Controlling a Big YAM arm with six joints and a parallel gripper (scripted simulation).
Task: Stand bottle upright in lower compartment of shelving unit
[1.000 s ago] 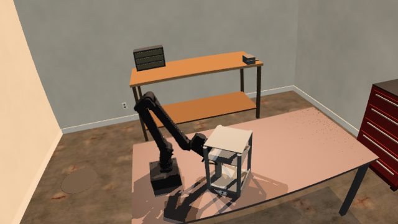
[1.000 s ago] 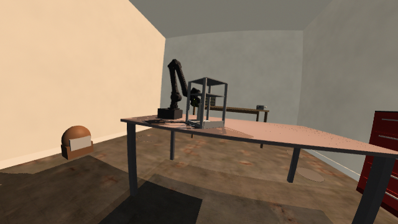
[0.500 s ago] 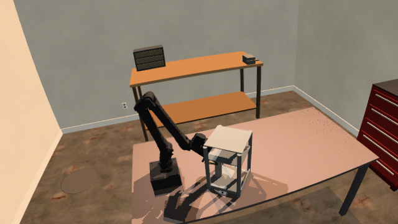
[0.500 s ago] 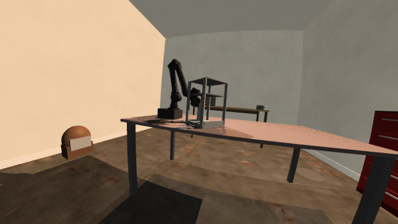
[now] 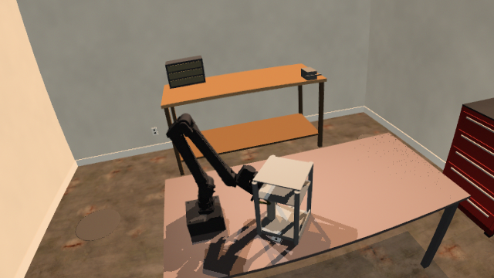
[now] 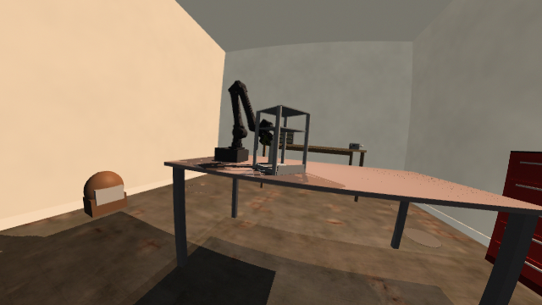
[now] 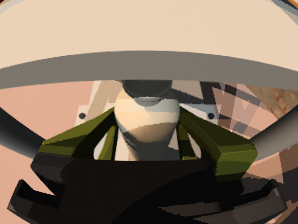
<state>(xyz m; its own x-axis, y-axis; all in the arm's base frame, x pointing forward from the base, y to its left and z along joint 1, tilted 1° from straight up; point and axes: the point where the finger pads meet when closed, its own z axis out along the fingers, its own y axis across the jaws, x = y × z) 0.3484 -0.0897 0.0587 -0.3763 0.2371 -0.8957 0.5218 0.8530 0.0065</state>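
Now: the pale bottle right at my hand. Round my hand: shelving unit: 6 cm ahead, 4 cm to the right, 3 cm above.
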